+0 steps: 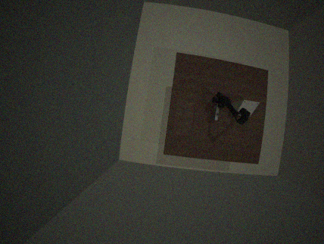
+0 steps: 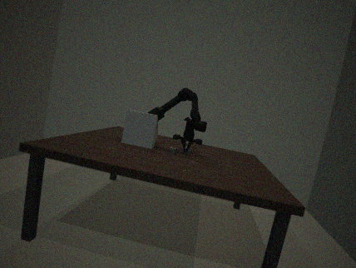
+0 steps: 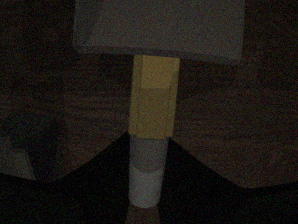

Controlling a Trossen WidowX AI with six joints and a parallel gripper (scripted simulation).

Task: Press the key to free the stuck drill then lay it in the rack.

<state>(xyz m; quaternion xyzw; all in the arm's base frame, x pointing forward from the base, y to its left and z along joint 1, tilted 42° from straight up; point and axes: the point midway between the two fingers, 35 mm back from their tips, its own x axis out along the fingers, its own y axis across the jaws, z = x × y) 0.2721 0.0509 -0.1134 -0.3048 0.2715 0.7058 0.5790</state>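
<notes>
Right now my gripper tip is 1 cm past the yellow drill, 5 cm to the right of it and 3 cm below it. From my gripper tip the other things lie so: pale grey rack 7 cm behind, 4 cm to the right.
</notes>
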